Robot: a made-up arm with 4 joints.
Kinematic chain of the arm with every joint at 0, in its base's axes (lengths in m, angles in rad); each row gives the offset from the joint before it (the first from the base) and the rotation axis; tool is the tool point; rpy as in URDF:
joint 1: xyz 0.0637 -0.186 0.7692 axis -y
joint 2: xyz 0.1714 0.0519 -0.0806 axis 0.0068 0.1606 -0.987
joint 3: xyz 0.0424 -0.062 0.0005 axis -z
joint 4: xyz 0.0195 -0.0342 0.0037 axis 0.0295 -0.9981 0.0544
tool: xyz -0.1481 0.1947 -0.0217 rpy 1.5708 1.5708 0
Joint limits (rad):
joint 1: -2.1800..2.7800
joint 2: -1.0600..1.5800
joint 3: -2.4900..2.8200
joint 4: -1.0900..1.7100
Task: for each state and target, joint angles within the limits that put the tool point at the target. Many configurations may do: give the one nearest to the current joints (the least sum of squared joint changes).
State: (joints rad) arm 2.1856 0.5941 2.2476 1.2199
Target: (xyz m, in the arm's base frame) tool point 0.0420 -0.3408 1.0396
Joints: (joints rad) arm 2.7468 1.1559 2.0634 1.2277
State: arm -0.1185 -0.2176 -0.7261 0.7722
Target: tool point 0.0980 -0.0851 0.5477
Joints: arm -0.2452 -0.0266 -0.4461 0.9112
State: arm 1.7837 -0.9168 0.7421 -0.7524
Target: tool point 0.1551 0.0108 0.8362
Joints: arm 1.2439 -1.0591 0.8899 -0.2342
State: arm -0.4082 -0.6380 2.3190 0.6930
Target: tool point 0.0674 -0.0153 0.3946
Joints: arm -1.1104 -0.4068 1.5120 0.5852
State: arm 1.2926 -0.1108 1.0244 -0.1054
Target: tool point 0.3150 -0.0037 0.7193
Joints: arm 0.4860 -0.0532 0.5541 0.4737
